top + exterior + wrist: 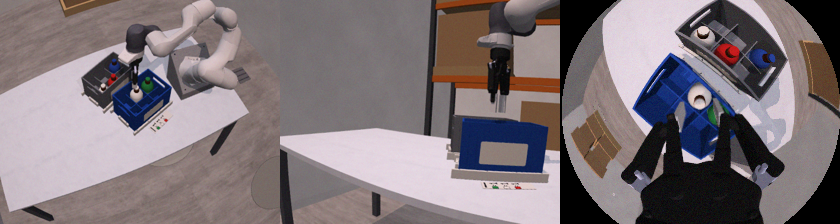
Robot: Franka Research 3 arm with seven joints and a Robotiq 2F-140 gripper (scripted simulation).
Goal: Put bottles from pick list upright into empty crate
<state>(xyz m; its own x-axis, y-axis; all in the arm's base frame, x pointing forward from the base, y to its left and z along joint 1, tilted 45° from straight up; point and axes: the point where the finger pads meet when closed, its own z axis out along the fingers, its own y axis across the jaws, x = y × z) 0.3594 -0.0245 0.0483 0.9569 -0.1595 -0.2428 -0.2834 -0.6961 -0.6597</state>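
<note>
My gripper is now 15 cm above the red bottle, 12 cm to the left of it and 8 cm short of it. From my hand the other things lie so: green bottle: 15 cm below, 9 cm behind, 3 cm to the right; grey crate: 16 cm to the right, 15 cm below, 11 cm ahead; blue crate: 15 cm below, 4 cm to the left, 3 cm behind.
</note>
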